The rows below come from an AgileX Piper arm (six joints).
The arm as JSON. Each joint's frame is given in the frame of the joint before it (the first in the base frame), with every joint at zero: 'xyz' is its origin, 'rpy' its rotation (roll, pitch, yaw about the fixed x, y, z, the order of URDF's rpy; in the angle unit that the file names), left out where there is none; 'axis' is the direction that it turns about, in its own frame. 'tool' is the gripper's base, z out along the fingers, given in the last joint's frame.
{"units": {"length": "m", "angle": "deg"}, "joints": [
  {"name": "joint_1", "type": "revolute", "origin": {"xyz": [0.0, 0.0, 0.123]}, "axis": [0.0, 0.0, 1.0]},
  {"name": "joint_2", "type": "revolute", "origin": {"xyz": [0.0, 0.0, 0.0]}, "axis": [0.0, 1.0, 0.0]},
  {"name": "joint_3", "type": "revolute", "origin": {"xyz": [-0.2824, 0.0, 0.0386]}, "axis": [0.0, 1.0, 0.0]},
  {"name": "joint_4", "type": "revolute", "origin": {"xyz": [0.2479, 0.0, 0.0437]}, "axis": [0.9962, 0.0, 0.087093]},
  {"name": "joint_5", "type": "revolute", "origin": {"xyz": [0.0, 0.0, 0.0]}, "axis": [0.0, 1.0, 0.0]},
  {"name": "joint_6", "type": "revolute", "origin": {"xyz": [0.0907, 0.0, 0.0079]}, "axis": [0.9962, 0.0, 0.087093]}
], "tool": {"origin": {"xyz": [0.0, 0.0, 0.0], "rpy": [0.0, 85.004, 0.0]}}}
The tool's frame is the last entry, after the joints.
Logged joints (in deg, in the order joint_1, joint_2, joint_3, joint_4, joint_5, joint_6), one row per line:
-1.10, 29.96, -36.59, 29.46, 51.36, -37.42
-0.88, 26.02, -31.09, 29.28, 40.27, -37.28
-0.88, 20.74, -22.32, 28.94, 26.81, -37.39
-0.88, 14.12, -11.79, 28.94, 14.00, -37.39
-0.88, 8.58, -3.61, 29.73, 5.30, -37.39
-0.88, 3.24, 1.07, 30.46, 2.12, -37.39
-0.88, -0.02, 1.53, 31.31, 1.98, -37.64
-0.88, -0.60, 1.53, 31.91, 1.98, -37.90
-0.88, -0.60, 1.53, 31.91, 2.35, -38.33
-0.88, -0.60, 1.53, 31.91, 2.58, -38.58
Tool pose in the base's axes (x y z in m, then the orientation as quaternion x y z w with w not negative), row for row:
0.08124, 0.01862, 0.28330, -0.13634, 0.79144, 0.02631, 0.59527
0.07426, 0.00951, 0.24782, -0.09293, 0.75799, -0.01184, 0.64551
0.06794, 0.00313, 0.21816, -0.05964, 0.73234, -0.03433, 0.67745
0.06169, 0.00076, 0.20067, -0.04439, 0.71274, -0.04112, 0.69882
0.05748, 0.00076, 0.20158, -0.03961, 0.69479, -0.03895, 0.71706
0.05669, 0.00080, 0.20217, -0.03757, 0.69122, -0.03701, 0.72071
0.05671, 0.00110, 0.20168, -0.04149, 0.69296, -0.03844, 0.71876
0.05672, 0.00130, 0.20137, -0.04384, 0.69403, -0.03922, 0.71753
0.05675, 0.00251, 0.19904, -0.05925, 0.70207, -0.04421, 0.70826
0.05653, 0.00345, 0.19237, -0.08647, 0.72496, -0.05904, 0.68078
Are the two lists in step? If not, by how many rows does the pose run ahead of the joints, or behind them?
The pose runs 2 rows ahead of the joints: the pose in row i belongs to the joints in row i + 2.
